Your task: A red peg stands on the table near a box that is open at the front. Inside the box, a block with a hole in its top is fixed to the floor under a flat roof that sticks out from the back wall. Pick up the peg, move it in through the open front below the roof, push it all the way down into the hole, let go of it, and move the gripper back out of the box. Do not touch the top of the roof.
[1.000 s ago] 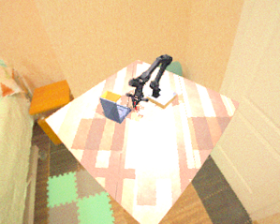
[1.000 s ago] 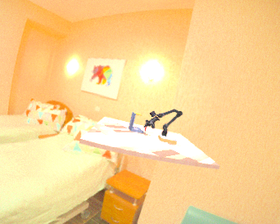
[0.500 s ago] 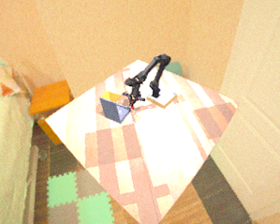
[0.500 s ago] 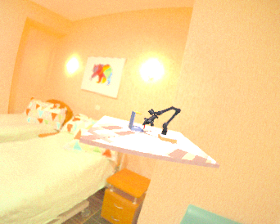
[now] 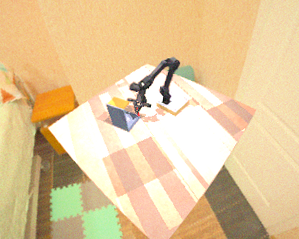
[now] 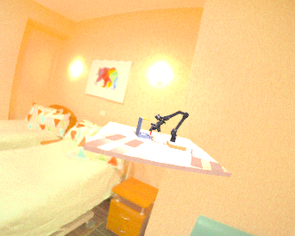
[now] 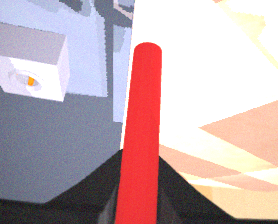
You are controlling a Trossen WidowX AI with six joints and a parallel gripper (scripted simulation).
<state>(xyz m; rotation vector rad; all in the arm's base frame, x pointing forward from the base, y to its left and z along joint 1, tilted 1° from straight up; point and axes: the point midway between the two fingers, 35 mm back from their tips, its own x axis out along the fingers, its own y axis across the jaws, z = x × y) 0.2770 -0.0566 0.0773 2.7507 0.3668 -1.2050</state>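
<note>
Now: gripper tip 13 cm short of the box wall, 6 cm to the left of it and 2 cm below it. Round my gripper tip: red peg (3 cm behind, 1 cm to the right, 1 cm below); yellow roof (8 cm ahead, 7 cm to the right, 12 cm above).
</note>
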